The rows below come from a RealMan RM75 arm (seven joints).
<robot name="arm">
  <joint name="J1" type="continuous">
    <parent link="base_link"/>
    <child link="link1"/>
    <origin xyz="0 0 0.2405"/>
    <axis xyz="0 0 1"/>
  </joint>
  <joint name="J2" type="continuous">
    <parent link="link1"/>
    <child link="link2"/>
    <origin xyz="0 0 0"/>
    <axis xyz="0 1 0"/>
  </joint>
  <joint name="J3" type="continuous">
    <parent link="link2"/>
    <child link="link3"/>
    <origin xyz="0 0 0.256"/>
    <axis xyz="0 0 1"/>
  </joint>
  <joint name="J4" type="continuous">
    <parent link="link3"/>
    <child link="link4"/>
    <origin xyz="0 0 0"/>
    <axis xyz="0 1 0"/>
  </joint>
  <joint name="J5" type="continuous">
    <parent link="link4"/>
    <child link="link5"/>
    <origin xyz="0 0 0.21"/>
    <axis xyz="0 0 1"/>
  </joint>
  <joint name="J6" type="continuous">
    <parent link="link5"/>
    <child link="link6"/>
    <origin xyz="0 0 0"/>
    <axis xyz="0 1 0"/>
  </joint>
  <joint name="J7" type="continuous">
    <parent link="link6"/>
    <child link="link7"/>
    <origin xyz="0 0 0.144"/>
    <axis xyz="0 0 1"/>
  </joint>
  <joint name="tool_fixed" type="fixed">
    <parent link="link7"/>
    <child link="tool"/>
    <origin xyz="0 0 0"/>
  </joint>
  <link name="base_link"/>
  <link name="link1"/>
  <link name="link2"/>
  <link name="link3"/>
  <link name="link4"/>
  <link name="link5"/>
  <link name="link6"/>
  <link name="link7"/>
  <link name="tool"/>
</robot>
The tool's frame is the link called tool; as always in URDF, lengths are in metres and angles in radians. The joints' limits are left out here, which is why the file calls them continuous.
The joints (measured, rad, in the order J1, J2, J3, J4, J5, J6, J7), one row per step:
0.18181 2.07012 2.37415 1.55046 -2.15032 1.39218 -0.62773
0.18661 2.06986 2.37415 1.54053 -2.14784 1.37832 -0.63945
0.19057 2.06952 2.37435 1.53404 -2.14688 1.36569 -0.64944
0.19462 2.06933 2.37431 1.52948 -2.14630 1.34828 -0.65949
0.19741 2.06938 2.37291 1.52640 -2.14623 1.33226 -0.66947
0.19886 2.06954 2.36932 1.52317 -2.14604 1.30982 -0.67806
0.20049 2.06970 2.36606 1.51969 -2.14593 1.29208 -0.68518
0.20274 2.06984 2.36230 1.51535 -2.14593 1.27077 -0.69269
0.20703 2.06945 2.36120 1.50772 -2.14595 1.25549 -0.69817
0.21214 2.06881 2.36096 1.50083 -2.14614 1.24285 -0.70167
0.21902 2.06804 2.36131 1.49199 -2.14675 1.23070 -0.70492
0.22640 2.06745 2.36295 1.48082 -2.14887 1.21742 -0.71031
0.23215 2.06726 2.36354 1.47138 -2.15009 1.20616 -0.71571
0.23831 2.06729 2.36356 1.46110 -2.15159 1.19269 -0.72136
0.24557 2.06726 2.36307 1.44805 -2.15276 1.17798 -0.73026
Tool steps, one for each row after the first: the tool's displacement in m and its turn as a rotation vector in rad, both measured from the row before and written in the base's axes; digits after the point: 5 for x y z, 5 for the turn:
0.00047 0.00247 -0.00002 0.00802 -0.00398 0.00682
0.00030 0.00213 0.00047 0.00845 -0.00588 0.00587
0.00007 0.00260 0.00122 0.01363 -0.00854 0.00649
0.00000 0.00220 0.00094 0.01163 -0.00956 0.00641
0.00032 0.00247 0.00113 0.01605 -0.01014 0.00451
0.00022 0.00207 0.00065 0.01182 -0.00782 0.00376
0.00024 0.00252 0.00081 0.01435 -0.00866 0.00381
0.00046 0.00235 0.00033 0.00958 -0.00371 0.00181
0.00013 0.00233 0.00043 0.00837 -0.00224 0.00161
0.00007 0.00269 0.00020 0.00740 -0.00108 0.00149
0.00076 0.00272 0.00012 0.00774 -0.00243 0.00008
0.00058 0.00222 -0.00019 0.00580 -0.00223 0.00070
0.00061 0.00249 -0.00031 0.00683 -0.00262 0.00053
0.00072 0.00287 -0.00078 0.00581 -0.00390 0.00188

